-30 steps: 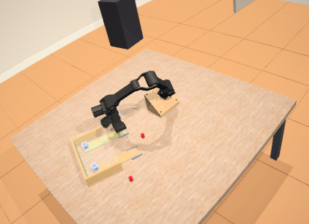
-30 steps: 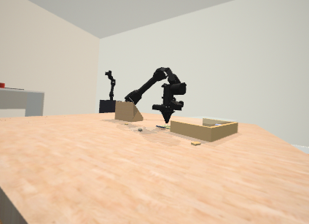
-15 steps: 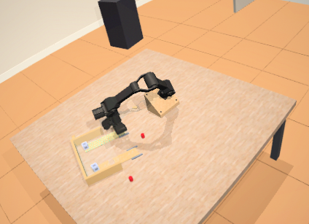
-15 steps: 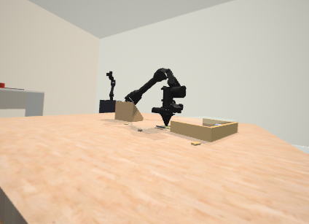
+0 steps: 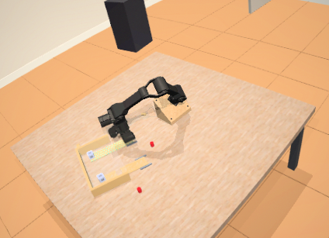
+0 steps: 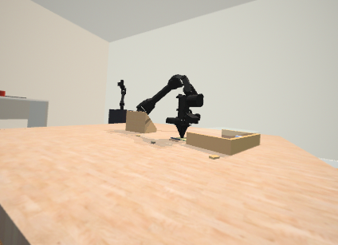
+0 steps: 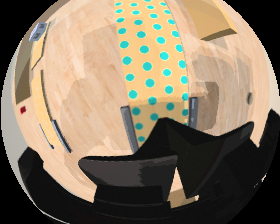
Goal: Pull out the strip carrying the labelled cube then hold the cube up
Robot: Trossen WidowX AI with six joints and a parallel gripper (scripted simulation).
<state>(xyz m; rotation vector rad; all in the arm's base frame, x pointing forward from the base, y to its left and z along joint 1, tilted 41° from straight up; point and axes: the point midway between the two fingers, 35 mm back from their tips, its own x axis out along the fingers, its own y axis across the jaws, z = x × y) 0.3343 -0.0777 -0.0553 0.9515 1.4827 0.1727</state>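
Right now the dotted strip is 90 mm ahead of my gripper tip and 40 mm to the right of it.
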